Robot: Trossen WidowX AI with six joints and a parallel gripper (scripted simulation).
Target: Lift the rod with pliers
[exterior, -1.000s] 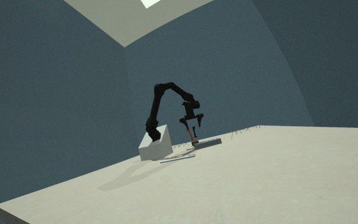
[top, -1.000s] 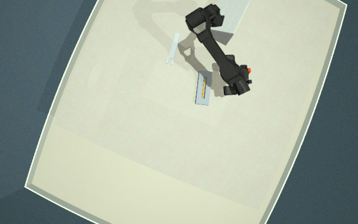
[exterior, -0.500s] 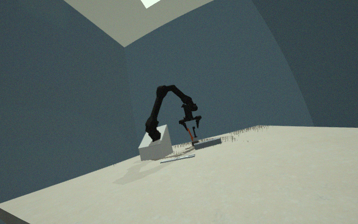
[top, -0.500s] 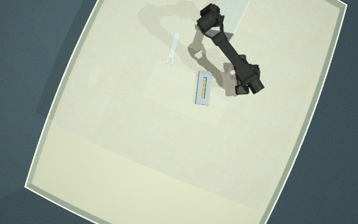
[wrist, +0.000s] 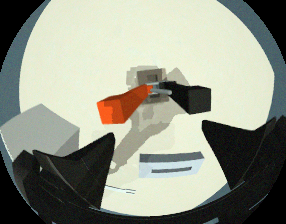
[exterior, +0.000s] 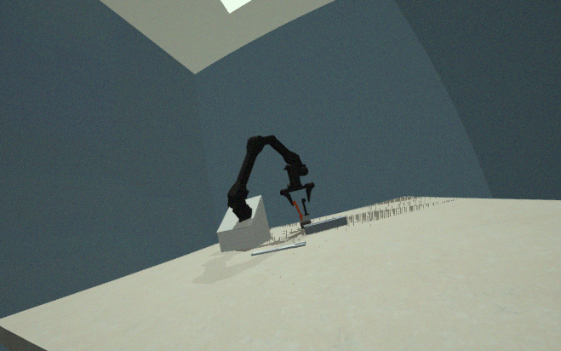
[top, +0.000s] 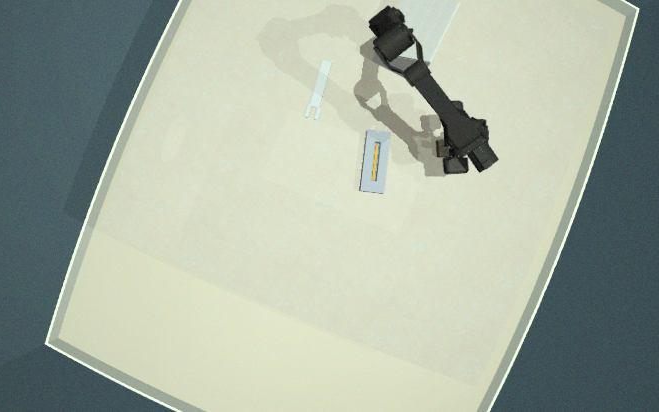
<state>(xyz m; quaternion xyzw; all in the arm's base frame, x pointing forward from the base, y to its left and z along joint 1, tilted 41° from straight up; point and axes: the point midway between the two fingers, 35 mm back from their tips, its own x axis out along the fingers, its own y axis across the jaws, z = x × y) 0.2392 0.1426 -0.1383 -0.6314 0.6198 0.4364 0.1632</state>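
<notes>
The orange handle lies 30 mm behind my gripper tip, 20 mm to the left of it and 30 mm below it. From my gripper tip the other things lie so: grey channel block (100 mm ahead, 160 mm to the right, 110 mm below); thin yellow rod (100 mm ahead, 160 mm to the right, 120 mm below); holster (10 mm behind, 30 mm to the left, 120 mm below).
</notes>
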